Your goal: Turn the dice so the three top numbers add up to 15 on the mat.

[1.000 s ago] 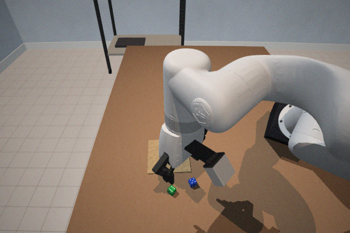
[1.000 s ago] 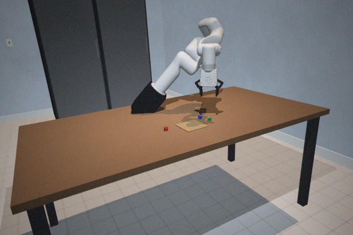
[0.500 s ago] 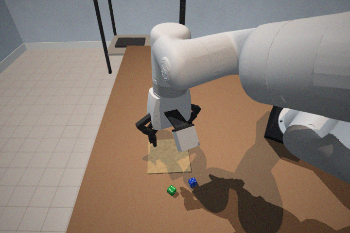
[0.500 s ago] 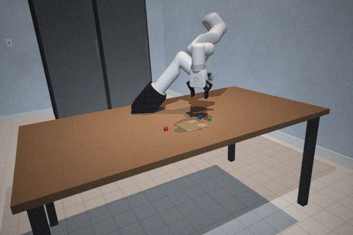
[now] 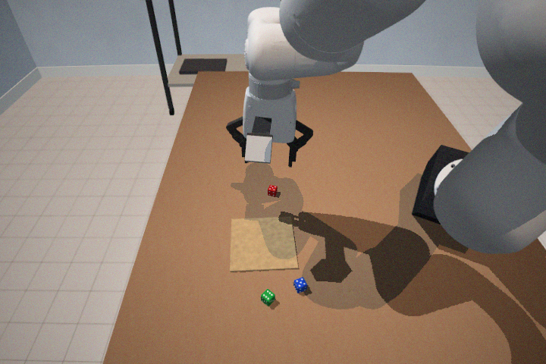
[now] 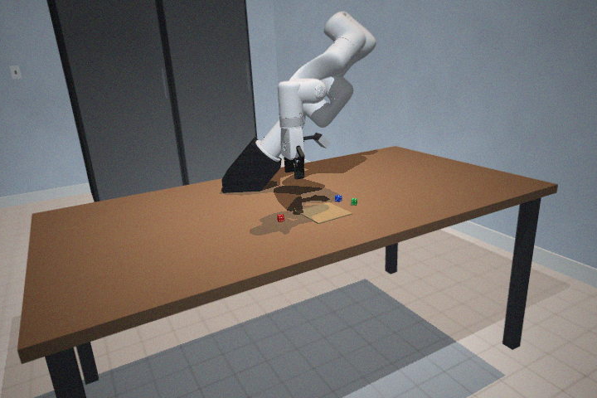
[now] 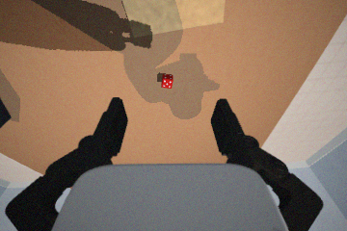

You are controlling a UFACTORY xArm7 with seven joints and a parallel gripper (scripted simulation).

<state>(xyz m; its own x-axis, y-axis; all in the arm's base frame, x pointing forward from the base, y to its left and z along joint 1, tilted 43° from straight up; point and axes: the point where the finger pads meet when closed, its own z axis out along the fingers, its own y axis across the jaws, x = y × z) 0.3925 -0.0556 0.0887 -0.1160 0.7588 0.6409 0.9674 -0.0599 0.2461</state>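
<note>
My gripper is now 15 cm above the red die and 6 cm to the left of it. From my hand the other things lie so: blue die (19 cm to the left, 15 cm below, 11 cm behind); tan mat (16 cm below, 10 cm to the left, 1 cm behind); green die (23 cm to the left, 15 cm below, 6 cm behind).
</note>
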